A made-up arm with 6 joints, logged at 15 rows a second.
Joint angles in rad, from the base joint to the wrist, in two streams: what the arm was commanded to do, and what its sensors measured. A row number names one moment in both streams.
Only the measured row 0 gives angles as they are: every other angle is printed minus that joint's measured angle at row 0.
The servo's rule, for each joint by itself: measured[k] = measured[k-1] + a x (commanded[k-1-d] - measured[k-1]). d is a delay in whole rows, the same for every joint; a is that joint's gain. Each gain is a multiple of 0.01, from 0.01 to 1. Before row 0 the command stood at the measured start. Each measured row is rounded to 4 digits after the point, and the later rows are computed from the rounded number. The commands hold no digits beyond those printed.
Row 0, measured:
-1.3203 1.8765 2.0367 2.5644 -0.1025 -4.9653
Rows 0 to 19, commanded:
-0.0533 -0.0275 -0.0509 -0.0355 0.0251 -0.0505
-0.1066 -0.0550 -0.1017 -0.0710 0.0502 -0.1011
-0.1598 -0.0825 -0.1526 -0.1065 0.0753 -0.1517
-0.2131 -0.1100 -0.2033 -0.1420 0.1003 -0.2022
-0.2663 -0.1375 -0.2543 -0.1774 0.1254 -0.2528
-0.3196 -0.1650 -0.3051 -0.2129 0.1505 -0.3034
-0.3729 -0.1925 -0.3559 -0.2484 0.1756 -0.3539
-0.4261 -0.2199 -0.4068 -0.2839 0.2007 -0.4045
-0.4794 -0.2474 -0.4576 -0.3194 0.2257 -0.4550
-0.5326 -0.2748 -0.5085 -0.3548 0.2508 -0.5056
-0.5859 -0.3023 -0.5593 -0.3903 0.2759 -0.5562
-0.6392 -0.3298 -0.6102 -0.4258 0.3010 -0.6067
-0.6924 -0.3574 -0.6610 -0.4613 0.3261 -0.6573
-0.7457 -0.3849 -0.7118 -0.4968 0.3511 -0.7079
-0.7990 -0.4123 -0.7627 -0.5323 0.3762 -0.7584
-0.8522 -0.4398 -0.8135 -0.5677 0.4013 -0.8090
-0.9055 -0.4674 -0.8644 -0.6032 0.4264 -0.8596
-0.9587 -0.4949 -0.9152 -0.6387 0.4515 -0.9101
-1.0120 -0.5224 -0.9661 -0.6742 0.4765 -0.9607
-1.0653 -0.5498 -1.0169 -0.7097 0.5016 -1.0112
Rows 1 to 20, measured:
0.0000 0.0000 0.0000 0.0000 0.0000 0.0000
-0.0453 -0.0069 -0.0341 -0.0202 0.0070 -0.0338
-0.0974 -0.0189 -0.0794 -0.0492 0.0191 -0.0789
-0.1504 -0.0348 -0.1284 -0.0819 0.0348 -0.1277
-0.2037 -0.0536 -0.1786 -0.1162 0.0531 -0.1776
-0.2569 -0.0746 -0.2293 -0.1511 0.0733 -0.2280
-0.3102 -0.0972 -0.2801 -0.1863 0.0949 -0.2785
-0.3635 -0.1210 -0.3309 -0.2217 0.1175 -0.3290
-0.4167 -0.1457 -0.3818 -0.2572 0.1408 -0.3796
-0.4700 -0.1711 -0.4326 -0.2927 0.1646 -0.4301
-0.5232 -0.1970 -0.4835 -0.3281 0.1887 -0.4807
-0.5765 -0.2233 -0.5343 -0.3636 0.2131 -0.5313
-0.6298 -0.2499 -0.5852 -0.3991 0.2377 -0.5818
-0.6830 -0.2768 -0.6360 -0.4346 0.2625 -0.6324
-0.7363 -0.3038 -0.6868 -0.4701 0.2873 -0.6830
-0.7896 -0.3309 -0.7377 -0.5056 0.3122 -0.7335
-0.8428 -0.3581 -0.7885 -0.5410 0.3371 -0.7841
-0.8961 -0.3854 -0.8394 -0.5765 0.3621 -0.8347
-0.9493 -0.4128 -0.8902 -0.6120 0.3871 -0.8852
-1.0026 -0.4402 -0.9411 -0.6475 0.4121 -0.9358
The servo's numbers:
d 1
a 0.85 0.25 0.67 0.57 0.28 0.67

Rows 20 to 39, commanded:
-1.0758 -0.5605 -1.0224 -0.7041 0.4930 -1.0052
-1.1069 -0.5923 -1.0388 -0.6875 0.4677 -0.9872
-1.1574 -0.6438 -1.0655 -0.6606 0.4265 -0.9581
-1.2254 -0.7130 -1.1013 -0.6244 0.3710 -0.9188
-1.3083 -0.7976 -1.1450 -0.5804 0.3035 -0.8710
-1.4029 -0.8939 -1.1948 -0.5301 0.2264 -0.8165
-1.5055 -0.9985 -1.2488 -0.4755 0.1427 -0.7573
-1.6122 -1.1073 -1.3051 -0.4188 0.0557 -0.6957
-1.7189 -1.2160 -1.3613 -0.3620 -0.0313 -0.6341
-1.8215 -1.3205 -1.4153 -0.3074 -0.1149 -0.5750
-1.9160 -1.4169 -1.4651 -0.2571 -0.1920 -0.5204
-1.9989 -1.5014 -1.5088 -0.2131 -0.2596 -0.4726
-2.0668 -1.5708 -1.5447 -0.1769 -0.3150 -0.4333
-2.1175 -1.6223 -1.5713 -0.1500 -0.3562 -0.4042
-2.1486 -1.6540 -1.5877 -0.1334 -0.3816 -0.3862
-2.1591 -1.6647 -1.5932 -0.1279 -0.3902 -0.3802
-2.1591 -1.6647 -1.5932 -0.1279 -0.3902 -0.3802
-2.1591 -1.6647 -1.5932 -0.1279 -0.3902 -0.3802
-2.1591 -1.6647 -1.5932 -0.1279 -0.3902 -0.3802
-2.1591 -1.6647 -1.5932 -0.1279 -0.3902 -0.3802
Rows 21 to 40, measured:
-1.0559 -0.4676 -0.9919 -0.6830 0.4372 -0.9863
-1.0728 -0.4908 -1.0123 -0.6950 0.4528 -0.9990
-1.1018 -0.5162 -1.0301 -0.6907 0.4570 -0.9911
-1.1491 -0.5481 -1.0538 -0.6735 0.4485 -0.9690
-1.2140 -0.5893 -1.0856 -0.6455 0.4268 -0.9354
-1.2942 -0.6414 -1.1254 -0.6084 0.3923 -0.8923
-1.3866 -0.7045 -1.1719 -0.5638 0.3458 -0.8415
-1.4877 -0.7780 -1.2234 -0.5135 0.2889 -0.7851
-1.5935 -0.8603 -1.2781 -0.4595 0.2236 -0.7252
-1.7001 -0.9492 -1.3338 -0.4039 0.1522 -0.6642
-1.8033 -1.0420 -1.3884 -0.3489 0.0774 -0.6044
-1.8991 -1.1357 -1.4398 -0.2966 0.0020 -0.5481
-1.9839 -1.2271 -1.4860 -0.2490 -0.0712 -0.4975
-2.0544 -1.3130 -1.5253 -0.2079 -0.1395 -0.4545
-2.1080 -1.3903 -1.5561 -0.1749 -0.2002 -0.4208
-2.1425 -1.4562 -1.5773 -0.1512 -0.2510 -0.3976
-2.1566 -1.5083 -1.5880 -0.1379 -0.2900 -0.3859
-2.1587 -1.5474 -1.5915 -0.1322 -0.3181 -0.3821
-2.1590 -1.5767 -1.5926 -0.1297 -0.3383 -0.3808
-2.1591 -1.5987 -1.5930 -0.1287 -0.3528 -0.3804

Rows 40 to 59, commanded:
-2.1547 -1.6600 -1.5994 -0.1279 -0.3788 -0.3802
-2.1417 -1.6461 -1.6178 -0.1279 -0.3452 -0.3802
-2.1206 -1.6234 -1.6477 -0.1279 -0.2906 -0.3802
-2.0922 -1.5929 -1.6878 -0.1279 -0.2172 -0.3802
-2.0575 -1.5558 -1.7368 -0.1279 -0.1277 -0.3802
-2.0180 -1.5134 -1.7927 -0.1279 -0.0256 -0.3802
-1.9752 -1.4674 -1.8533 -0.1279 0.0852 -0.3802
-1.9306 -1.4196 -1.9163 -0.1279 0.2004 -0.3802
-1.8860 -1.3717 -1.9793 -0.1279 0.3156 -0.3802
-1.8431 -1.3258 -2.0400 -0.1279 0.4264 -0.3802
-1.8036 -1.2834 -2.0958 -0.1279 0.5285 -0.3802
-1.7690 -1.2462 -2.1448 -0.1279 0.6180 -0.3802
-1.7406 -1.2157 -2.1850 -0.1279 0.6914 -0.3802
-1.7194 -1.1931 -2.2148 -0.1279 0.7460 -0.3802
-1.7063 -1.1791 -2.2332 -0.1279 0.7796 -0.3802
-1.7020 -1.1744 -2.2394 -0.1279 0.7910 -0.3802
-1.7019 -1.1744 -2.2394 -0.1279 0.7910 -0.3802
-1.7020 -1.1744 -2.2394 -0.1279 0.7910 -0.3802
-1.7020 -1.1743 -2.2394 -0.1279 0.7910 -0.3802
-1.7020 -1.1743 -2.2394 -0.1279 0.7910 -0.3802
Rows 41 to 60, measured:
-2.1591 -1.6152 -1.5931 -0.1282 -0.3633 -0.3803
-2.1554 -1.6264 -1.5973 -0.1280 -0.3676 -0.3802
-2.1438 -1.6313 -1.6110 -0.1279 -0.3613 -0.3802
-2.1241 -1.6293 -1.6356 -0.1279 -0.3415 -0.3802
-2.0970 -1.6202 -1.6706 -0.1279 -0.3067 -0.3802
-2.0634 -1.6041 -1.7150 -0.1279 -0.2566 -0.3802
-2.0248 -1.5814 -1.7671 -0.1279 -0.1919 -0.3802
-1.9826 -1.5529 -1.8249 -0.1279 -0.1143 -0.3802
-1.9384 -1.5196 -1.8861 -0.1279 -0.0262 -0.3802
-1.8939 -1.4826 -1.9485 -0.1279 0.0695 -0.3802
-1.8507 -1.4434 -2.0098 -0.1279 0.1694 -0.3802
-1.8107 -1.4034 -2.0674 -0.1279 0.2699 -0.3802
-1.7753 -1.3641 -2.1193 -0.1279 0.3674 -0.3802
-1.7458 -1.3270 -2.1633 -0.1279 0.4581 -0.3802
-1.7234 -1.2935 -2.1978 -0.1279 0.5387 -0.3802
-1.7089 -1.2649 -2.2215 -0.1279 0.6062 -0.3802
-1.7030 -1.2423 -2.2335 -0.1279 0.6579 -0.3802
-1.7021 -1.2253 -2.2375 -0.1279 0.6952 -0.3802
-1.7020 -1.2126 -2.2388 -0.1279 0.7220 -0.3802
-1.7020 -1.2030 -2.2392 -0.1279 0.7413 -0.3802

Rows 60 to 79, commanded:
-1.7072 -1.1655 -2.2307 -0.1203 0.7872 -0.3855
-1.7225 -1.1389 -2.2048 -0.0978 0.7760 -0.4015
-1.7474 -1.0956 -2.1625 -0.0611 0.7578 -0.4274
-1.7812 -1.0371 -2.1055 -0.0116 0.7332 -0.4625
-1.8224 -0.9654 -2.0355 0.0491 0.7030 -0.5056
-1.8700 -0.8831 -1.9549 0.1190 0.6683 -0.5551
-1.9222 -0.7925 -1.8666 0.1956 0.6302 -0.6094
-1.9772 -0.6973 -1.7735 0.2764 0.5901 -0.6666
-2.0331 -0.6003 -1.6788 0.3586 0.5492 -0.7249
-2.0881 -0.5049 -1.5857 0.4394 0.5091 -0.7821
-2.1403 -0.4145 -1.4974 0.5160 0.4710 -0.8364
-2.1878 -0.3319 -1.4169 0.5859 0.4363 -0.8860
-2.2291 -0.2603 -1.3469 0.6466 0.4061 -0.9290
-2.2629 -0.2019 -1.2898 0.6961 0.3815 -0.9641
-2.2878 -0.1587 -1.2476 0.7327 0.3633 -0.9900
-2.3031 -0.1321 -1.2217 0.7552 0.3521 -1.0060
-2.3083 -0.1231 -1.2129 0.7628 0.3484 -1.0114
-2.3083 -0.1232 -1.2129 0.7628 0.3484 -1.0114
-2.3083 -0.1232 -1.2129 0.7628 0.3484 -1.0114
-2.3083 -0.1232 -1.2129 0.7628 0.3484 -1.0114
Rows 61 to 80, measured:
-1.7020 -1.1958 -2.2393 -0.1279 0.7552 -0.3802
-1.7064 -1.1882 -2.2335 -0.1236 0.7642 -0.3838
-1.7201 -1.1759 -2.2143 -0.1089 0.7675 -0.3957
-1.7433 -1.1558 -2.1796 -0.0817 0.7648 -0.4169
-1.7755 -1.1261 -2.1300 -0.0417 0.7560 -0.4475
-1.8154 -1.0859 -2.0667 0.0101 0.7412 -0.4864
-1.8618 -1.0352 -1.9918 0.0722 0.7208 -0.5324
-1.9131 -0.9745 -1.9079 0.1425 0.6954 -0.5840
-1.9676 -0.9052 -1.8179 0.2188 0.6659 -0.6393
-2.0233 -0.8290 -1.7247 0.2985 0.6332 -0.6967
-2.0784 -0.7480 -1.6316 0.3788 0.5985 -0.7539
-2.1310 -0.6646 -1.5417 0.4570 0.5628 -0.8092
-2.1793 -0.5814 -1.4581 0.5305 0.5274 -0.8607
-2.2216 -0.5011 -1.3836 0.5967 0.4934 -0.9065
-2.2567 -0.4263 -1.3208 0.6534 0.4621 -0.9451
-2.2831 -0.3594 -1.2718 0.6986 0.4344 -0.9752
-2.3001 -0.3026 -1.2382 0.7309 0.4114 -0.9958
-2.3071 -0.2577 -1.2212 0.7491 0.3938 -1.0063
-2.3081 -0.2241 -1.2156 0.7569 0.3811 -1.0097
-2.3083 -0.1989 -1.2138 0.7603 0.3719 -1.0108

